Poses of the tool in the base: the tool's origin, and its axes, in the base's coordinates. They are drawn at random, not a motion.
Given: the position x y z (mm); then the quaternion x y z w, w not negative.
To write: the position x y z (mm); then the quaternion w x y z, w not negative. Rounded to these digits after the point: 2 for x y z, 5 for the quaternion.
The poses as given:
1: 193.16, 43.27, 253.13, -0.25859, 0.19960, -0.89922, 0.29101
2: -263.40, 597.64, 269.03, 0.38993, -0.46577, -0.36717, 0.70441
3: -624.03, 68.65, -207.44, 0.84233, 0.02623, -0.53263, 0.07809
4: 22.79, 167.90, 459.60, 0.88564, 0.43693, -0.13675, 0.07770
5: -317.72, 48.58, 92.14, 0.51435, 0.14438, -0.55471, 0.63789
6: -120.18, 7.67, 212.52, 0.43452, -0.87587, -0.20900, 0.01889
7: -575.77, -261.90, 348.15, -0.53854, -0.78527, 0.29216, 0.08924
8: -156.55, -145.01, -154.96, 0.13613, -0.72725, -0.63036, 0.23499
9: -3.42, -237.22, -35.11, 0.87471, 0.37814, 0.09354, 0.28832
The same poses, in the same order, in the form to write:
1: 193.16, 43.27, 253.13, 0.29101, -0.25859, 0.19960, -0.89922
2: -263.40, 597.64, 269.03, 0.70441, 0.38993, -0.46577, -0.36717
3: -624.03, 68.65, -207.44, 0.07809, 0.84233, 0.02623, -0.53263
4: 22.79, 167.90, 459.60, 0.07770, 0.88564, 0.43693, -0.13675
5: -317.72, 48.58, 92.14, 0.63789, 0.51435, 0.14438, -0.55471
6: -120.18, 7.67, 212.52, 0.01889, 0.43452, -0.87587, -0.20900
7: -575.77, -261.90, 348.15, 0.08924, -0.53854, -0.78527, 0.29216
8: -156.55, -145.01, -154.96, 0.23499, 0.13613, -0.72725, -0.63036
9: -3.42, -237.22, -35.11, 0.28832, 0.87471, 0.37814, 0.09354
